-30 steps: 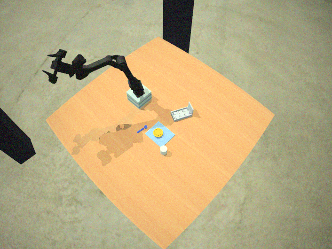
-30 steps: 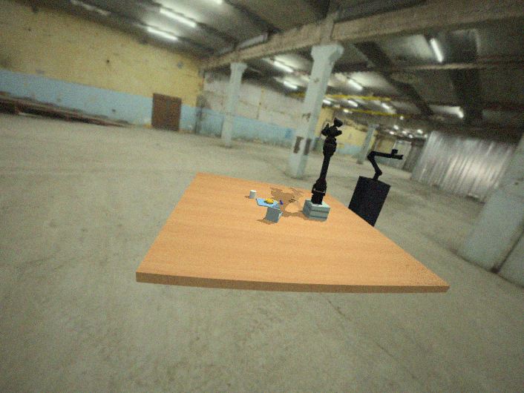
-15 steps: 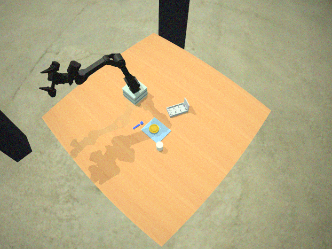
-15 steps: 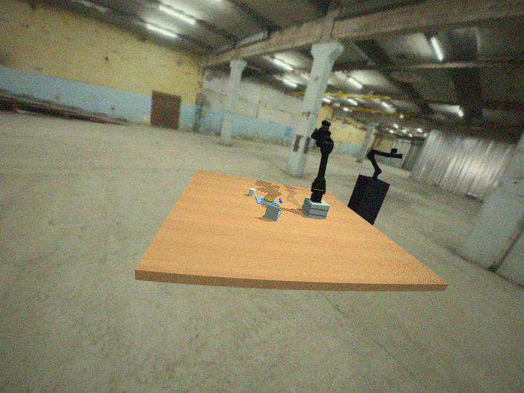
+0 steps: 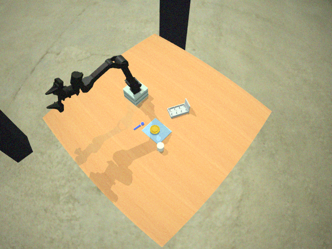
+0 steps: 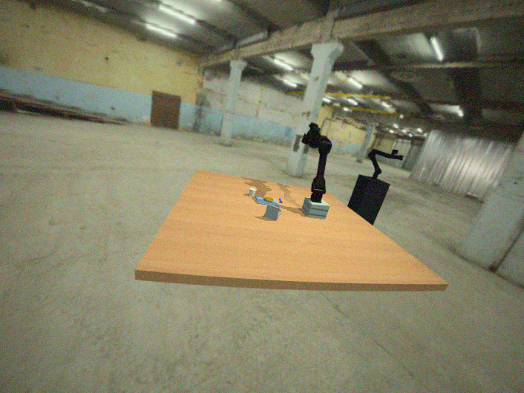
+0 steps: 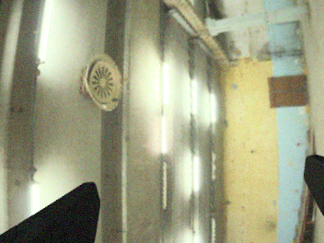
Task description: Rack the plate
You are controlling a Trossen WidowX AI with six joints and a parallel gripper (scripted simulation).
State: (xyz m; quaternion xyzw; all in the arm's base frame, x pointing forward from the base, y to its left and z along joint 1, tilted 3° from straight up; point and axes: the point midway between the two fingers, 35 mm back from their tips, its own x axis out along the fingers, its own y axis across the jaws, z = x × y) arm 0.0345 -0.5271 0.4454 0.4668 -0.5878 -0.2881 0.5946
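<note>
Now: the yellow plate 24 cm ahead of my gripper tip, 50 cm to the left of it and 53 cm below it. From my gripper tip the other things lie so: grey dish rack: 21 cm ahead, 72 cm to the left, 52 cm below; then blue spoon: 14 cm ahead, 45 cm to the left, 54 cm below; then white cup: 36 cm ahead, 45 cm to the left, 52 cm below.
</note>
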